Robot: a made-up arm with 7 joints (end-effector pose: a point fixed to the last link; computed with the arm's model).
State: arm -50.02 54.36 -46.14 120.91 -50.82 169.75 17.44
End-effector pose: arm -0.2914 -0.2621 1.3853 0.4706 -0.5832 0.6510 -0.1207
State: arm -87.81 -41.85 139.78 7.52 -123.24 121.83 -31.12
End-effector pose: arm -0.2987 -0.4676 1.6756 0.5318 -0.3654 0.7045 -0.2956
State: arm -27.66 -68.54 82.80 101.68 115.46 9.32 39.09
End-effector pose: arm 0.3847 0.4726 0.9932 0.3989 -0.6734 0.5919 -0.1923
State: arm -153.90 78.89 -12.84 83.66 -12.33 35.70 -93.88
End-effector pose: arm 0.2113 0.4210 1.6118 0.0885 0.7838 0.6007 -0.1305
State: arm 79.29 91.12 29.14 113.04 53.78 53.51 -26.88
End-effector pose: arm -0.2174 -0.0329 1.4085 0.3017 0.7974 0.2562 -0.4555
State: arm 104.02 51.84 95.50 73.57 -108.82 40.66 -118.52
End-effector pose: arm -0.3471 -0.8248 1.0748 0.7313 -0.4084 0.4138 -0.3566
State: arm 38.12 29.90 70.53 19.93 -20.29 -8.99 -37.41
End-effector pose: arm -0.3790 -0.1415 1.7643 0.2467 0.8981 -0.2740 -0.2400
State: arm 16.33 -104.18 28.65 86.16 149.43 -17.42 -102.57
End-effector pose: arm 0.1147 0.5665 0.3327 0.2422 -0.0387 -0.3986 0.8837
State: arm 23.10 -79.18 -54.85 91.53 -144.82 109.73 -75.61
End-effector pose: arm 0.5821 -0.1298 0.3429 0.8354 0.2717 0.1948 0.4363
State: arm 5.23 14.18 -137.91 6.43 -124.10 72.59 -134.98
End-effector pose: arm 0.0020 -0.3352 1.8753 0.5638 -0.7717 0.2429 -0.1661
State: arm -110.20 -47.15 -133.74 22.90 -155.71 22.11 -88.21
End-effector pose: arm -0.7202 -0.5864 1.5072 0.3373 -0.1553 0.9117 0.1760
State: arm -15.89 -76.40 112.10 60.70 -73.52 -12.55 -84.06
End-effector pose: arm 0.8378 0.1448 1.2782 0.7189 0.5682 -0.3186 -0.2427
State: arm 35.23 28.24 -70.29 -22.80 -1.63 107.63 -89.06
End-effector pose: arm -0.5377 -0.1134 1.4964 0.6694 0.0027 0.4901 -0.5582
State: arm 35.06 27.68 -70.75 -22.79 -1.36 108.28 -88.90
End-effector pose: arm -0.5311 -0.1073 1.5017 0.6661 -0.0001 0.4871 -0.5649
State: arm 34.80 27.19 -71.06 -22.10 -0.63 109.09 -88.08
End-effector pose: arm -0.5224 -0.1075 1.5107 0.6657 -0.0126 0.4837 -0.5681
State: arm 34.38 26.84 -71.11 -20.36 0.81 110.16 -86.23
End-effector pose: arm -0.5108 -0.1177 1.5248 0.6703 -0.0396 0.4791 -0.5653
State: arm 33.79 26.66 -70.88 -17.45 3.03 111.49 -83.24
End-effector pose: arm -0.4951 -0.1390 1.5438 0.6803 -0.0818 0.4724 -0.5544
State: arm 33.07 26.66 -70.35 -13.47 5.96 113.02 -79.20
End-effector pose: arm -0.4743 -0.1706 1.5655 0.6954 -0.1367 0.4620 -0.5332
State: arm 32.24 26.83 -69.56 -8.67 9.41 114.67 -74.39
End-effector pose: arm -0.4481 -0.2095 1.5870 0.7142 -0.1985 0.4461 -0.5016
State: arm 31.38 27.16 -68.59 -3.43 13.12 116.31 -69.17
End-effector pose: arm -0.4175 -0.2518 1.6051 0.7348 -0.2605 0.4240 -0.4610
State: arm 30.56 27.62 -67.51 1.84 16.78 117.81 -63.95
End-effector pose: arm -0.3846 -0.2933 1.6179 0.7552 -0.3167 0.3964 -0.4150
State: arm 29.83 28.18 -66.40 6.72 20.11 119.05 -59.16
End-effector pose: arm -0.3530 -0.3302 1.6250 0.7734 -0.3629 0.3662 -0.3688
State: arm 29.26 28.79 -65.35 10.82 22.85 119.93 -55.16
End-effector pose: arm -0.3260 -0.3600 1.6274 0.7883 -0.3974 0.3370 -0.3273
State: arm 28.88 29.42 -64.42 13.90 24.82 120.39 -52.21
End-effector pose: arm -0.3065 -0.3821 1.6268 0.7991 -0.4205 0.3131 -0.2942
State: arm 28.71 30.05 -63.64 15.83 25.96 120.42 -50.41
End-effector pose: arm -0.2961 -0.3968 1.6246 0.8063 -0.4338 0.2967 -0.2714
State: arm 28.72 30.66 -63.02 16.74 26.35 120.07 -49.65
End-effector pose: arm -0.2942 -0.4056 1.6219 0.8104 -0.4398 0.2886 -0.2580
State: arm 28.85 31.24 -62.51 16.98 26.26 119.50 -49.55
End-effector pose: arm -0.2977 -0.4108 1.6191 0.8127 -0.4414 0.2859 -0.2510
